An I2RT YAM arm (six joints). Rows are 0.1 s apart.
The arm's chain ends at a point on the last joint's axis. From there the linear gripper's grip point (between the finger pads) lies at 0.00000 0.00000 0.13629 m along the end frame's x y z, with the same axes.
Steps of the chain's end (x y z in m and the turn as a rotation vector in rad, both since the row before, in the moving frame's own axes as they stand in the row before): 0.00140, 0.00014, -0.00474, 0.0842, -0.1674, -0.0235; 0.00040, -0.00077, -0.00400, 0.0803, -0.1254, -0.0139; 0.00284, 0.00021, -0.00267, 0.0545, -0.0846, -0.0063; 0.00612, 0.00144, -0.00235, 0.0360, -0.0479, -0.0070; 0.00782, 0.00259, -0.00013, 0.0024, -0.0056, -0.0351
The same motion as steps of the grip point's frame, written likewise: -0.02141, -0.01100, -0.00713, 0.0842, -0.1674, -0.0235; -0.01670, -0.01155, -0.00551, 0.0803, -0.1254, -0.0139; -0.00869, -0.00717, -0.00336, 0.0545, -0.0846, -0.0063; -0.00042, -0.00344, -0.00259, 0.0360, -0.0479, -0.0070; 0.00705, 0.00228, -0.00013, 0.0024, -0.0056, -0.0351
